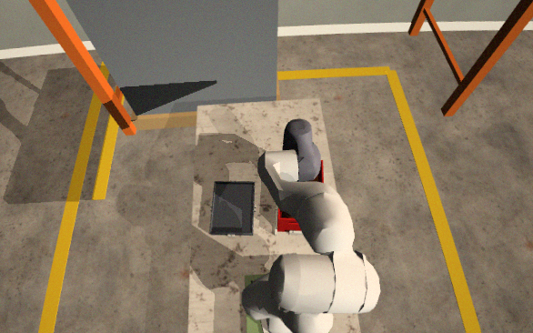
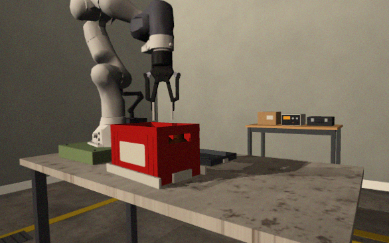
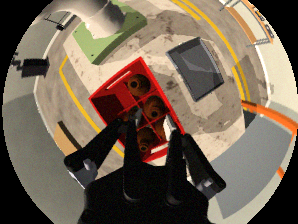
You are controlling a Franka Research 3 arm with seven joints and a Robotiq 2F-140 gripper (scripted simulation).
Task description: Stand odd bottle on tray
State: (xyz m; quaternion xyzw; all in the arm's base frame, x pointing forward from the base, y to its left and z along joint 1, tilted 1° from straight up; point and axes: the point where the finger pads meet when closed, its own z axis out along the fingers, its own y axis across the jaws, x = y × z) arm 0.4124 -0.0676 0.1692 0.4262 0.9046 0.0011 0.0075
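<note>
Right now the red crate is 13 cm below my hand, 4 cm to the right of it and 1 cm behind it. The rest, counted from my hand: dark tray 26 cm to the left, 20 cm below, 2 cm behind; brown bottle 13 cm below, 8 cm to the right, 1 cm behind.
</note>
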